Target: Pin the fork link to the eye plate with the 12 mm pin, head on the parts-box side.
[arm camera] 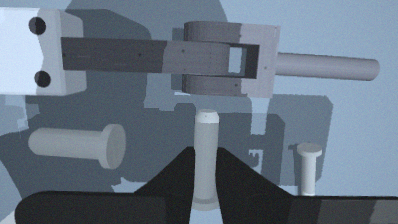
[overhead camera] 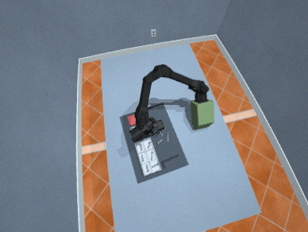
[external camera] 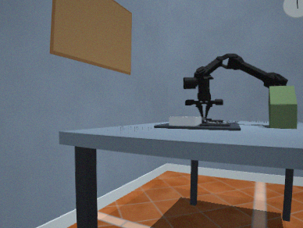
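The eye plate is 20 mm ahead of my hand, 50 mm to the right of it and 40 mm below it. From my hand the other things lie so: thick headed pin (70 mm ahead, 50 mm below); dark mat (50 mm to the left, 60 mm below); thin headed pin (70 mm behind, 20 mm to the left, 50 mm below).
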